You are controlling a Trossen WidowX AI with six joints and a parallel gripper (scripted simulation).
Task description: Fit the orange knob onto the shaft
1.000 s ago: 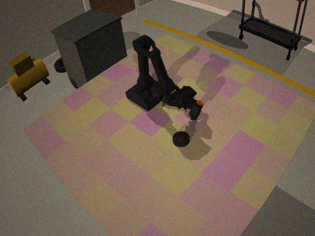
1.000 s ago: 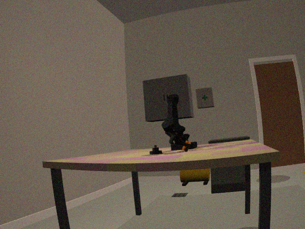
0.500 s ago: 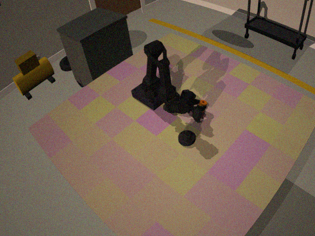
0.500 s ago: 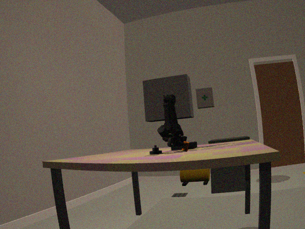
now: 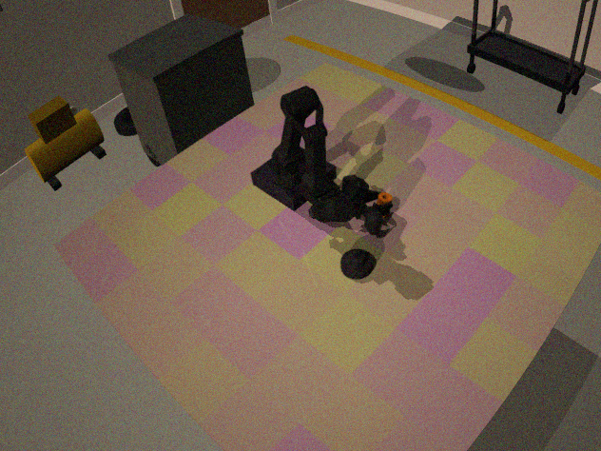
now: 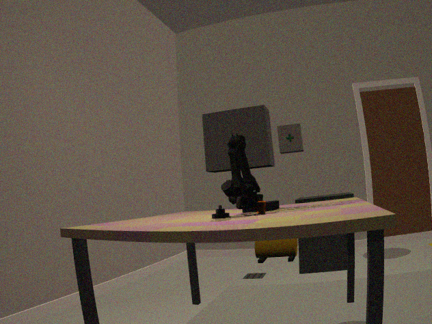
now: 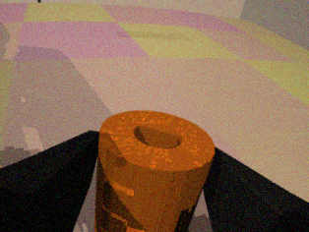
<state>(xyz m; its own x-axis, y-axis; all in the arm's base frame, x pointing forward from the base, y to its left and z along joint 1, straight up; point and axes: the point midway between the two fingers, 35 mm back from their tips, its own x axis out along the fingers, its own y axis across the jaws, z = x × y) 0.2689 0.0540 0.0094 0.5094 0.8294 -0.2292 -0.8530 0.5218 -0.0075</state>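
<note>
Right now the orange knob is 10 mm to the right of my gripper tip, 10 mm below it and 10 mm behind it. Round my gripper tip: D-shaped shaft (210 mm to the right, 30 mm ahead, 20 mm below).
</note>
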